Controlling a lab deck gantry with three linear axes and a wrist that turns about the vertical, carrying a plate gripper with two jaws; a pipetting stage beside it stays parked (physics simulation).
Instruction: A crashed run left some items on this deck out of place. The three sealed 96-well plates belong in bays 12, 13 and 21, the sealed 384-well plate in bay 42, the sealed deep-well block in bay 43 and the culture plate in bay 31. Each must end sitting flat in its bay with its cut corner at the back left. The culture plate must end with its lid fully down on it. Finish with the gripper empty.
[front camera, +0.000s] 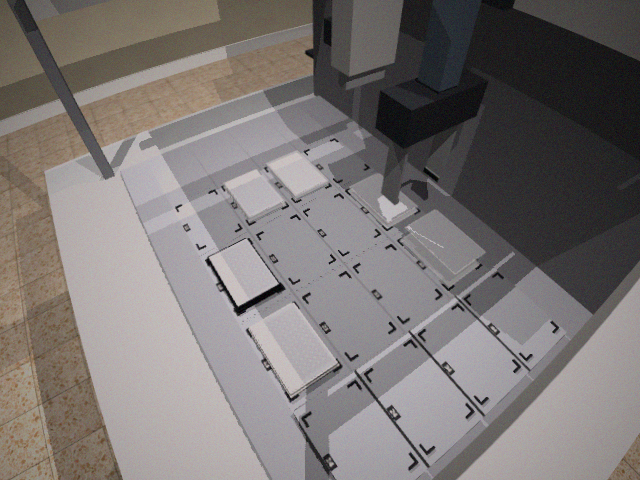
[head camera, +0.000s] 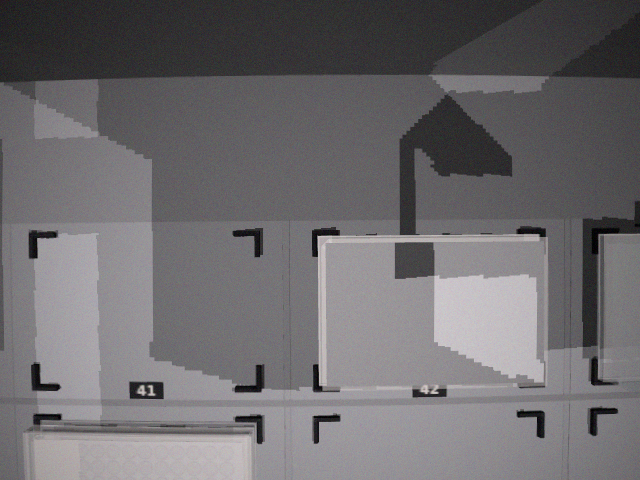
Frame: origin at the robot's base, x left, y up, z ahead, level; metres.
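Where they show: gripper, fingertip midpoint: (front camera: 411, 186); robot's base, origin of the base link: (front camera: 177, 208).
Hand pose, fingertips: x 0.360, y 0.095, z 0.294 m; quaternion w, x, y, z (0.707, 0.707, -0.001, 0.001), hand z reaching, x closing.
Note:
Things, the pixels of their top centre, and the offset from my fingertips. "spot": a spot on its surface instead.
- sealed plate, middle of its top: (head camera: 436, 313) (front camera: 383, 196) dx +0.004, dy -0.081, dz -0.066 m
- deep-well block, middle of its top: (front camera: 444, 239) dx +0.004, dy -0.053, dz +0.098 m
- culture plate, middle of its top: (front camera: 296, 171) dx -0.103, dy -0.079, dz -0.230 m
- bay 21, surface spot: (front camera: 254, 195) spot: dx -0.213, dy -0.080, dz -0.218 m
- black base, middle of its top: (front camera: 242, 270) dx -0.317, dy -0.081, dz -0.066 m
- bay 13, surface spot: (front camera: 294, 348) spot: dx -0.317, dy -0.080, dz +0.105 m
- bay 41 label, surface spot: (head camera: 146, 390) spot: dx -0.042, dy -0.095, dz -0.230 m
My gripper (front camera: 419, 195) hangs above the back row, its two jaws apart with nothing seen between them. It does not show in the head view. A sealed plate (front camera: 368, 191) (head camera: 379, 310) lies in bay 42, its cut corner seemingly at the back left. The deep-well block (front camera: 444, 245) (head camera: 620, 310) stands in bay 43, partly cut off in the head view. The culture plate (front camera: 297, 174) (head camera: 139, 462) is in bay 31, its lid seemingly on. Sealed plates lie in bay 21 (front camera: 254, 195), in bay 12 on a black base (front camera: 242, 271), and in bay 13 (front camera: 294, 348). Their cut corners are too small to tell.
The parked pipetting stage (front camera: 364, 38) is a pale column beside the gripper's blue-grey column (front camera: 448, 46). A dark post (front camera: 72, 103) stands at the deck's left. The bay 41 label (head camera: 146, 390) shows left of bay 42. Hard shadows cross the deck.

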